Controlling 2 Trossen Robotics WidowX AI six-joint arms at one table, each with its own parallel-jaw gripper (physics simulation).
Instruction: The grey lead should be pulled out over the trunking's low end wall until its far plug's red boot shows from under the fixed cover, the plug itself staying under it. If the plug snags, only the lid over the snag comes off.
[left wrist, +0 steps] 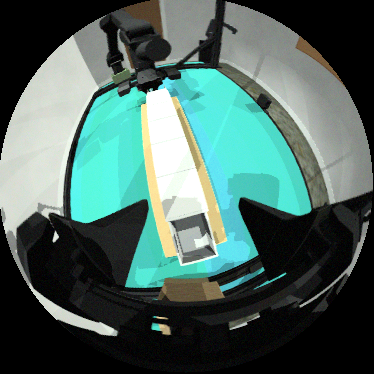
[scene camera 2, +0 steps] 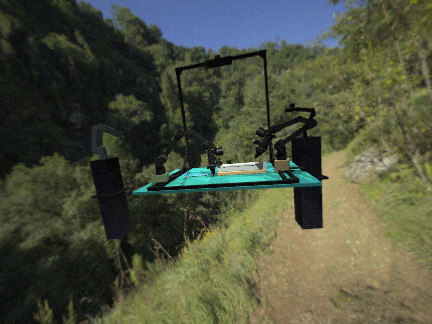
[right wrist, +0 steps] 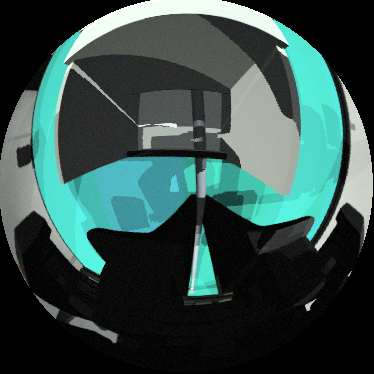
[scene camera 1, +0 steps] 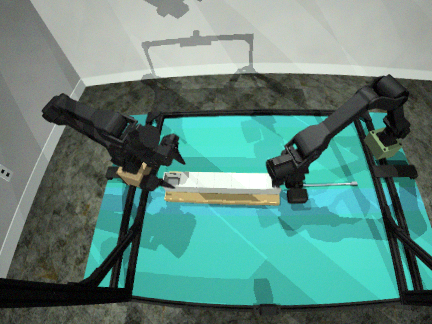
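Pixels of known places: left gripper, between the fingertips: [left wrist: 194, 203] [scene camera 2: 256, 157] [scene camera 1: 179, 176]; right gripper, between the fingertips: [scene camera 2: 214, 174] [right wrist: 197, 198] [scene camera 1: 288, 186]; left arm's base, origin of its link: [scene camera 2: 281, 159] [scene camera 1: 132, 164]; right arm's base, origin of its link: [left wrist: 118, 71] [scene camera 2: 160, 173] [scene camera 1: 386, 138].
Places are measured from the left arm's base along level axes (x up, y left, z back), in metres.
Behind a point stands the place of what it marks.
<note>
The white trunking [scene camera 1: 225, 182] {y 0.031, x -0.018, z -0.331 m} [scene camera 2: 242, 166] {y 0.058, x -0.027, z -0.294 m} [left wrist: 172, 157] lies on a tan base [scene camera 1: 222, 199] {y -0.010, x -0.070, z -0.329 m} [left wrist: 215, 215] {y -0.046, x -0.070, z -0.180 m}, topped by white covers with thin seams. Its low end wall [right wrist: 176, 154] {y 0.082, x -0.054, z -0.502 m} has a dark rim. The grey lead [scene camera 1: 330, 184] {y 0.149, x -0.089, z -0.687 m} [right wrist: 201, 180] {y 0.097, x -0.064, z -0.514 m} runs over this rim and on to the right in scene camera 1. My right gripper [scene camera 1: 288, 187] {y 0.105, x -0.091, z -0.538 m} [scene camera 2: 213, 172] {y 0.105, x -0.091, z -0.538 m} [right wrist: 197, 198] {y 0.105, x -0.091, z -0.538 m} is shut on the lead just outside that wall. My left gripper [scene camera 1: 179, 175] {y -0.004, x 0.023, z -0.193 m} [scene camera 2: 258, 156] {y -0.004, x 0.023, z -0.193 m} [left wrist: 194, 203] {y -0.004, x 0.023, z -0.193 m} is open and empty above the trunking's other, uncovered end. The far plug and its red boot do not show.
A tan block [scene camera 1: 133, 175] {y -0.037, x 0.000, z -0.023 m} [scene camera 2: 282, 166] {y 0.050, x -0.044, z 0.006 m} [left wrist: 190, 290] {y 0.000, x -0.048, z -0.050 m} is at the left arm's mount. A green block [scene camera 1: 384, 144] {y 0.325, x -0.014, z -0.866 m} [scene camera 2: 160, 178] {y 0.401, x -0.044, z -0.851 m} [left wrist: 121, 76] {y 0.334, x -0.048, z -0.837 m} is at the right arm's. Black frame rails [scene camera 1: 260, 112] {y 0.407, x -0.077, z -0.371 m} edge the turquoise table [scene camera 1: 225, 260] {y -0.196, x -0.094, z -0.395 m}.
</note>
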